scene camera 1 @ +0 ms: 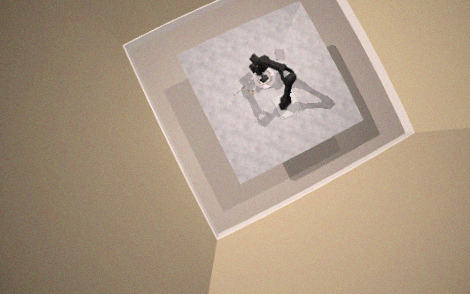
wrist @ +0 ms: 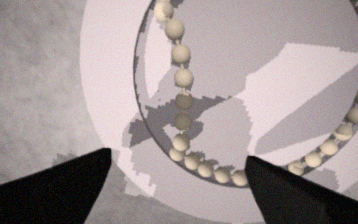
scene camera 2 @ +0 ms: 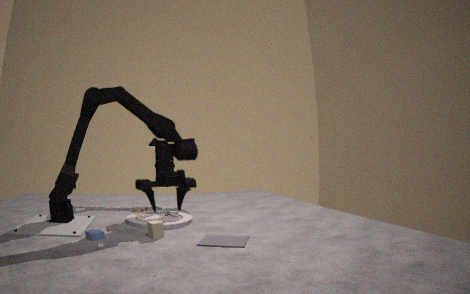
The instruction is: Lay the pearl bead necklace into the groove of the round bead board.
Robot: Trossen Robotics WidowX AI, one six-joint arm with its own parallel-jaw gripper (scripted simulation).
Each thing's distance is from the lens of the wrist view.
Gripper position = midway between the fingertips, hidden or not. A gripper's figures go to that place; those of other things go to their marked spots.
my gripper [wrist: 179, 159]: 0.11 m
round bead board [wrist: 271, 86]: 0.12 m
